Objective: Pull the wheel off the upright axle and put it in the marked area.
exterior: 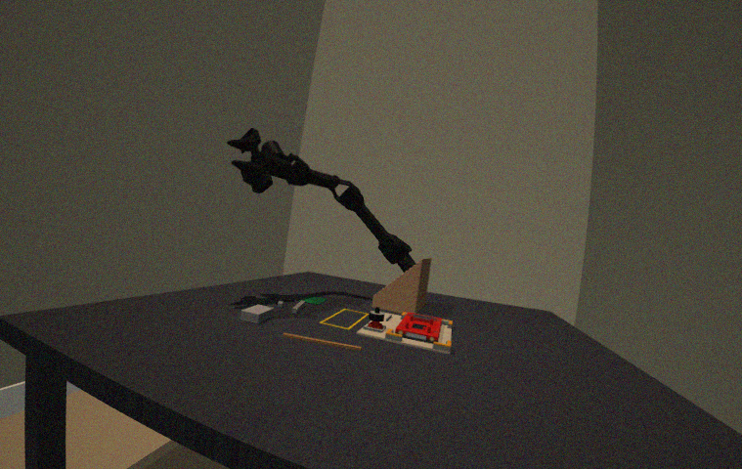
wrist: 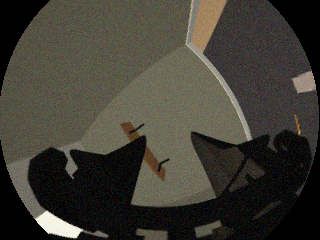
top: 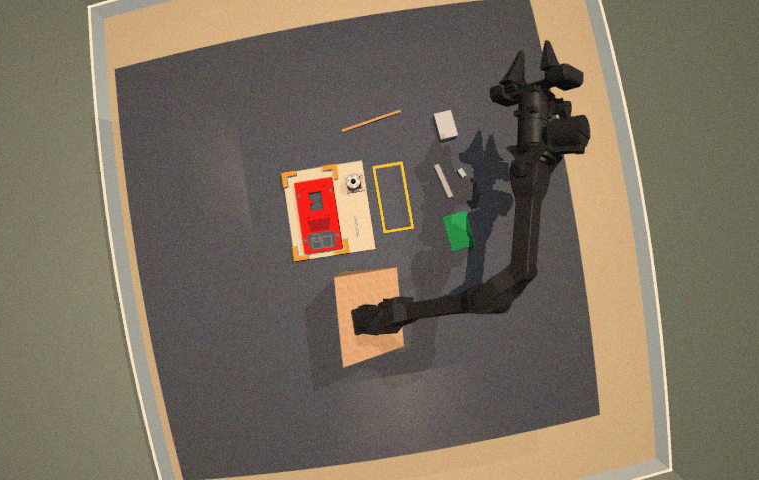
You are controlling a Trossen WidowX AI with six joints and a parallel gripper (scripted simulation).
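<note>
My gripper tip is 40 cm to the right of the wheel, 38 cm above it and 17 cm past it. Also, from my gripper tip: thin wooden stick 41 cm below, 33 cm to the left; then upright axle 40 cm to the left, 38 cm below, 17 cm behind; then green patch 41 cm below, 34 cm behind, 13 cm to the left.
</note>
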